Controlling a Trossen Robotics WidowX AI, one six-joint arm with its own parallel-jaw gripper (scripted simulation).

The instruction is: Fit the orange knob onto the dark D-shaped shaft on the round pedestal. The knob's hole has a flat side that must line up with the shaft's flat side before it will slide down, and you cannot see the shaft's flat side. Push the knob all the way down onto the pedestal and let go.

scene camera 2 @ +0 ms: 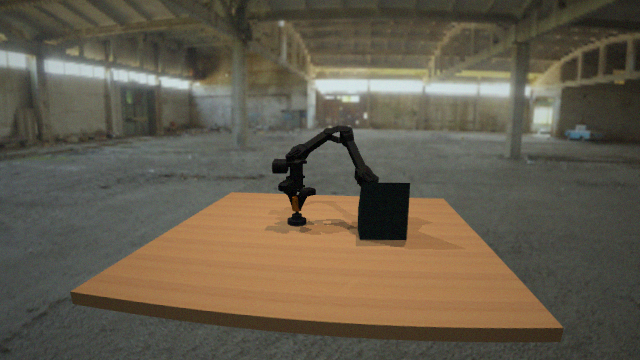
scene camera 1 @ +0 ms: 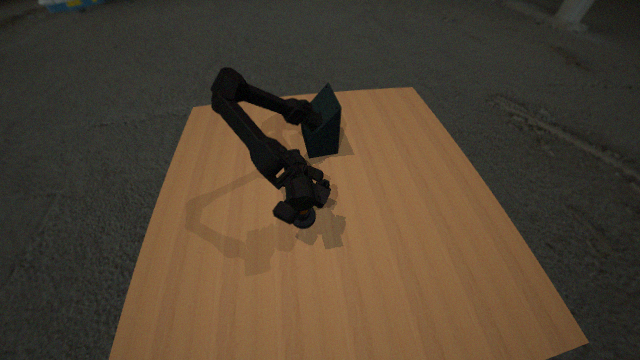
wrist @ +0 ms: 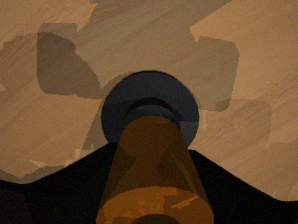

Observation:
My gripper (scene camera 1: 301, 207) carries an orange knob. Further things: a dark round pedestal (wrist: 148, 93).
My gripper shows as well in the wrist view (wrist: 151, 153).

